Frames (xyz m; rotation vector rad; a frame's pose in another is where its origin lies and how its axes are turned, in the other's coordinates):
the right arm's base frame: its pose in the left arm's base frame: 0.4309 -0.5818 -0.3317 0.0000 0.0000 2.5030
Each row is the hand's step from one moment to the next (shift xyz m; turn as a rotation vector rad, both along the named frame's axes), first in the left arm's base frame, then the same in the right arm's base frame.
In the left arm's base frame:
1: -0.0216 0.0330 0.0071 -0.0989 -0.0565 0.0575
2: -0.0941 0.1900 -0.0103 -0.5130 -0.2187 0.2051
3: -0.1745 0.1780 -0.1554 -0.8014 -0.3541 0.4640
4: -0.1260 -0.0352 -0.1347 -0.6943 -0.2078 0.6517
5: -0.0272 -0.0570 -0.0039 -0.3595 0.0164 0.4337
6: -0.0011 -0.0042 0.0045 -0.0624 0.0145 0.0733
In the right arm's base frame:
1: 0.0370 -0.0136 0.0071 0.0457 0.1043 0.0575
2: 0.1888 -0.0965 -0.0103 0.2815 0.4814 0.2051
3: 0.2462 -0.0389 -0.1554 0.4324 0.7620 0.4640
4: 0.0802 0.1034 -0.1347 0.4336 0.5807 0.6517
5: -0.0121 0.0620 -0.0039 0.2984 0.2011 0.4337
6: -0.0016 0.0040 0.0045 0.0587 0.0256 0.0733

